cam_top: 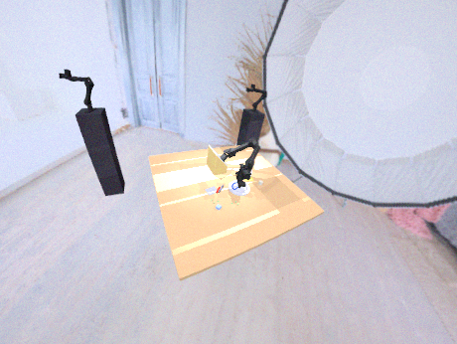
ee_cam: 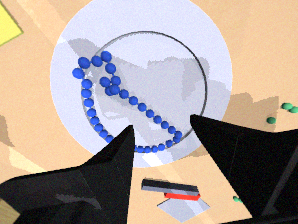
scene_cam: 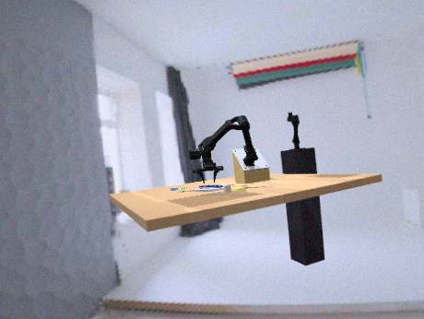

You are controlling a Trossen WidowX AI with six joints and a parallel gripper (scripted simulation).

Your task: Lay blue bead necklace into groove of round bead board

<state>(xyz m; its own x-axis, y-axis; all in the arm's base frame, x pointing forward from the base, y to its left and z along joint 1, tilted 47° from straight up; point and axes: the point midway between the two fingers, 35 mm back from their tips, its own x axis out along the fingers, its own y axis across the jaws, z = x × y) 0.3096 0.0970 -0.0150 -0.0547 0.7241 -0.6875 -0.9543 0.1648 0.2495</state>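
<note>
Right now my gripper tip is 3 cm above the round bead board, 2 cm to the right of it and 1 cm past it. Also, from my gripper tip: yellow flat piece (17 cm to the left, 14 cm behind, 3 cm below); red-and-grey object (17 cm to the right, 3 cm below, 3 cm behind); white cylinder (25 cm to the left, 2 cm below, 1 cm behind).
</note>
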